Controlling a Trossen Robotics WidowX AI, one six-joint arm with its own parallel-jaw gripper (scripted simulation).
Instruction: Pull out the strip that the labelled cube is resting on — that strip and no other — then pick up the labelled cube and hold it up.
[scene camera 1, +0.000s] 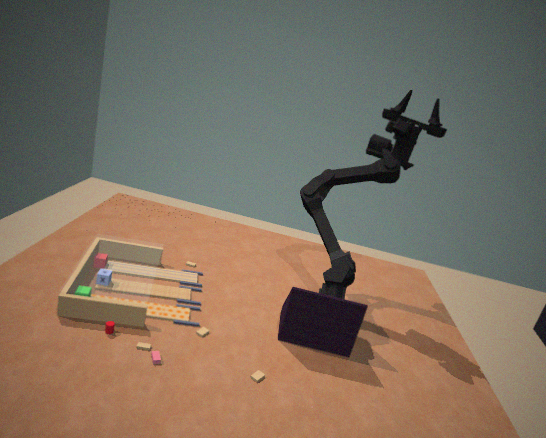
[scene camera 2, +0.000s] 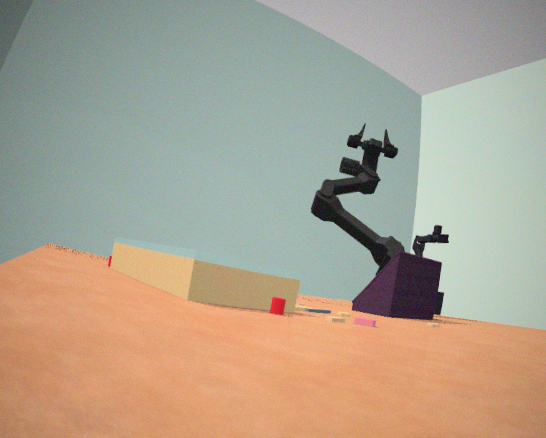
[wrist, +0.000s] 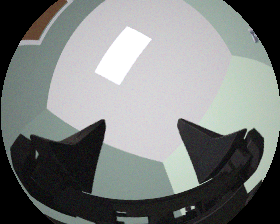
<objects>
my gripper: scene camera 1; scene camera 2; wrist 142, 123
same spot on my gripper: (scene camera 2: 372, 148) = (scene camera 1: 397, 131)
same spot on tan open-fronted tray: (scene camera 2: 194, 275) = (scene camera 1: 60, 303)
</objects>
